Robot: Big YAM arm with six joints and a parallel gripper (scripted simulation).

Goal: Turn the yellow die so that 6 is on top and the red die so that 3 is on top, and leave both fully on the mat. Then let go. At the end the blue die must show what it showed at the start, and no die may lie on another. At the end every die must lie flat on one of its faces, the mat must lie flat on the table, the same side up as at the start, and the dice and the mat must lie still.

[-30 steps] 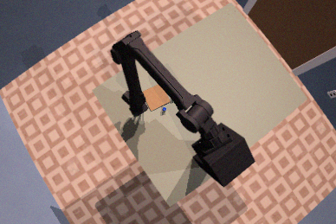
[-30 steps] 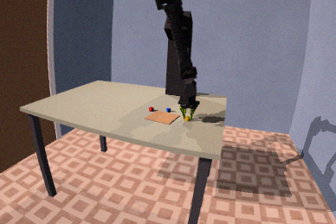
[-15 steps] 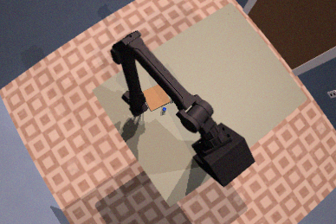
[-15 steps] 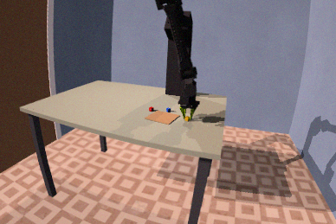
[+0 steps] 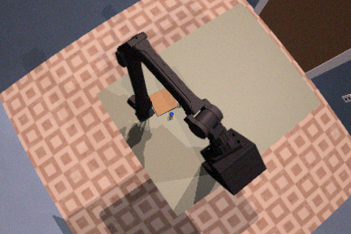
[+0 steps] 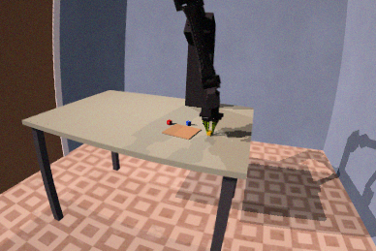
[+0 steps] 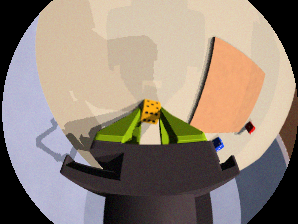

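Now: the orange mat 60 mm ahead of my hand, 120 mm to the right of it and 10 mm below it. From my hand the other things lie so: yellow die: right at my hand; then red die: 30 mm ahead, 230 mm to the right; then blue die: 30 mm behind, 150 mm to the right.
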